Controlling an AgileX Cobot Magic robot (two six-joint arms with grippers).
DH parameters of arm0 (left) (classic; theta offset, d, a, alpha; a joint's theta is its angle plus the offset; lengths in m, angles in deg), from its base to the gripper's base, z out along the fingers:
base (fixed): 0 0 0 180
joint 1: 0 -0.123 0 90
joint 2: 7.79 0 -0.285 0
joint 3: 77.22 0 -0.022 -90
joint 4: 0 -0.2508 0 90
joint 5: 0 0 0.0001 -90
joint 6: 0 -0.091 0 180
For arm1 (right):
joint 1: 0 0.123 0 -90
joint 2: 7.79 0 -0.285 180
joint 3: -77.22 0 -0.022 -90
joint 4: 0 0.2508 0 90
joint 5: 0 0 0.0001 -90
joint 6: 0 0.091 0 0
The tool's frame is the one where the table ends.
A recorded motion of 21 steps. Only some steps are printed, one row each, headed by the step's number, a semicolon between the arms.
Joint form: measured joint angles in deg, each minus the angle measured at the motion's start. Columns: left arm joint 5, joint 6, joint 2, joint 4, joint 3, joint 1; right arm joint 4, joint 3, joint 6, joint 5, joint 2, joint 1.
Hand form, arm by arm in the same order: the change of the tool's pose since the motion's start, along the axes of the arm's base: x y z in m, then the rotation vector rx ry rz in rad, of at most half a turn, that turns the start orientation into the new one. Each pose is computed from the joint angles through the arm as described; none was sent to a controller.
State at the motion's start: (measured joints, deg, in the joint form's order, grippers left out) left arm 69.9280 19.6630 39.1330 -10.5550 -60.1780 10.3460; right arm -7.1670 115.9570 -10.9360 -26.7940 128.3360 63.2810
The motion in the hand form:
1: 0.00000 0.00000 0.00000 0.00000 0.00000 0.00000; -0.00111 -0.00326 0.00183 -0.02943 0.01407 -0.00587
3: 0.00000 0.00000 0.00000 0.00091 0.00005 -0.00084; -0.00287 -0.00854 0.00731 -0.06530 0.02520 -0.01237
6: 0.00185 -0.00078 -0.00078 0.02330 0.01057 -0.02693; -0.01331 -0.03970 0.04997 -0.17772 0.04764 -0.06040
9: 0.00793 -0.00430 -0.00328 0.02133 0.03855 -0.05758; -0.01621 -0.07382 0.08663 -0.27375 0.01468 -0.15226
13: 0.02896 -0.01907 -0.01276 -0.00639 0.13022 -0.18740; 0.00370 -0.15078 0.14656 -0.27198 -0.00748 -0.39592
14: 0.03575 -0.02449 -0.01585 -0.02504 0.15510 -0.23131; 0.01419 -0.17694 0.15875 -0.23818 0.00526 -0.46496
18: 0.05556 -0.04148 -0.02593 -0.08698 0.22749 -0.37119; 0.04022 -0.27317 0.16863 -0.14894 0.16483 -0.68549
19: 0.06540 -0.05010 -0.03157 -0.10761 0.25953 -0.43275; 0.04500 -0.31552 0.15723 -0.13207 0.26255 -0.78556
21: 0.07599 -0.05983 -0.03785 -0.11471 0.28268 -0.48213; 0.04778 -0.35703 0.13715 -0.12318 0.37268 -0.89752
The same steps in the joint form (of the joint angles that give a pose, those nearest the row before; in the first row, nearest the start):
1: 0.00 0.00 0.00 0.00 0.00 0.00; -0.06 0.04 0.07 -2.45 -0.51 0.00
3: 0.00 -0.07 0.00 0.00 0.00 0.00; -0.36 0.07 0.06 -5.63 -1.52 0.00
6: 0.07 -2.09 0.42 0.31 0.00 0.00; -3.08 0.07 1.38 -18.76 -8.03 0.06
9: 0.07 -3.60 1.76 1.91 0.00 0.00; -9.48 0.17 3.92 -29.14 -13.47 -0.28
13: -0.26 -9.87 6.59 9.14 0.00 0.00; -16.10 -1.20 8.82 -38.04 -23.09 -6.22
14: -0.56 -11.89 8.18 11.91 0.00 0.00; -15.70 -2.62 9.71 -38.04 -25.92 -9.67
18: -1.16 -18.62 13.15 20.58 0.00 0.15; -7.23 -11.97 10.94 -38.04 -35.46 -24.76
19: -1.62 -21.18 15.72 23.58 0.00 1.01; -2.76 -18.42 10.94 -37.99 -39.38 -32.19
21: -2.94 -22.44 18.42 24.95 0.00 2.90; 1.35 -25.57 10.94 -37.79 -42.47 -40.06

